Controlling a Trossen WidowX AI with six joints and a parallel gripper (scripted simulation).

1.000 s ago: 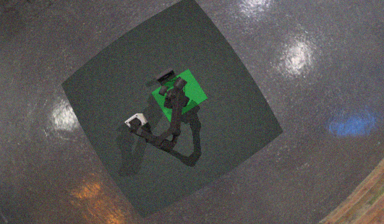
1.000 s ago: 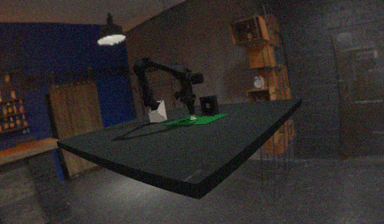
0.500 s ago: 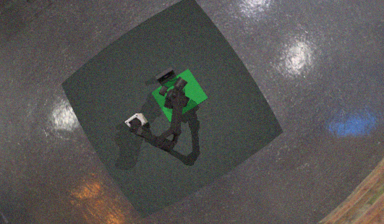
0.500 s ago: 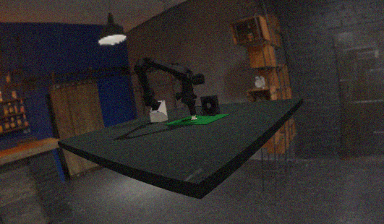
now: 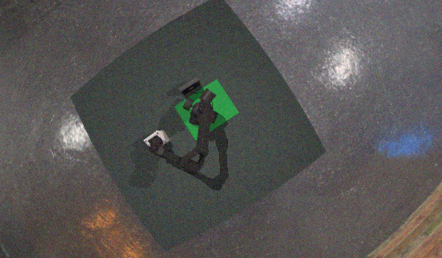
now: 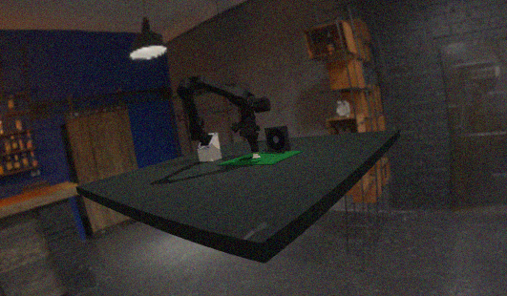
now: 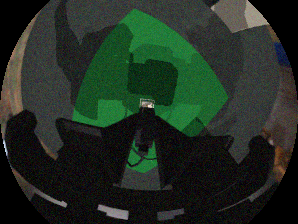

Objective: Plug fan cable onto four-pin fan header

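The dark plug lies 10 mm ahead of my gripper tip and 10 mm above it. Also, from my gripper tip: green board 30 mm ahead, 60 mm below; black fan 20 mm ahead, 150 mm to the left, 20 mm above.
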